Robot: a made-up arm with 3 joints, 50 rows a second.
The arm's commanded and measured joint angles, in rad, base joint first. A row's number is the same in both.
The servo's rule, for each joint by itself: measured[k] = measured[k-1] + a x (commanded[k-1-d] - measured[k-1]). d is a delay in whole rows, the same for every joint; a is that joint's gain. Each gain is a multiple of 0.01, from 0.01 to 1. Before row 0 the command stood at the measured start. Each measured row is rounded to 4 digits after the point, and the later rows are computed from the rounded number. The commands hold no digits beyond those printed.
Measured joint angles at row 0:
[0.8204 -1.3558 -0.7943]
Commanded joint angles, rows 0 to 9:
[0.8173 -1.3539 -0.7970]
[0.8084 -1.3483 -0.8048]
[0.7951 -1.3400 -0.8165]
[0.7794 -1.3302 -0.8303]
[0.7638 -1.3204 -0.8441]
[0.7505 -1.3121 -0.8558]
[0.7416 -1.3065 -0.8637]
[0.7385 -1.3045 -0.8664]
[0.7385 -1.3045 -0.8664]
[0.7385 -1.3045 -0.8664]
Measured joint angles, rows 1 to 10:
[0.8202 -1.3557 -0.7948]
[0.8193 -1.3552 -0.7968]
[0.8174 -1.3541 -0.8007]
[0.8144 -1.3524 -0.8066]
[0.8104 -1.3502 -0.8141]
[0.8056 -1.3475 -0.8224]
[0.8005 -1.3446 -0.8307]
[0.7955 -1.3418 -0.8378]
[0.7909 -1.3392 -0.8435]
[0.7867 -1.3368 -0.8481]
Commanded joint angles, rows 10 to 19:
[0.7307 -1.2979 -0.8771]
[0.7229 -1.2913 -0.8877]
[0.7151 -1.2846 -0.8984]
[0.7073 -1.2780 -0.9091]
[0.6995 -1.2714 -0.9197]
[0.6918 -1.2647 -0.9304]
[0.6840 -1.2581 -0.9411]
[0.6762 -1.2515 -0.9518]
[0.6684 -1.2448 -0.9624]
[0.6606 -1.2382 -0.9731]
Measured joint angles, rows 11 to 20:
[0.7822 -1.3341 -0.8539]
[0.7775 -1.3311 -0.8607]
[0.7725 -1.3278 -0.8682]
[0.7673 -1.3243 -0.8764]
[0.7619 -1.3206 -0.8851]
[0.7563 -1.3167 -0.8942]
[0.7505 -1.3126 -0.9036]
[0.7446 -1.3083 -0.9132]
[0.7385 -1.3039 -0.9230]
[0.7323 -1.2993 -0.9330]

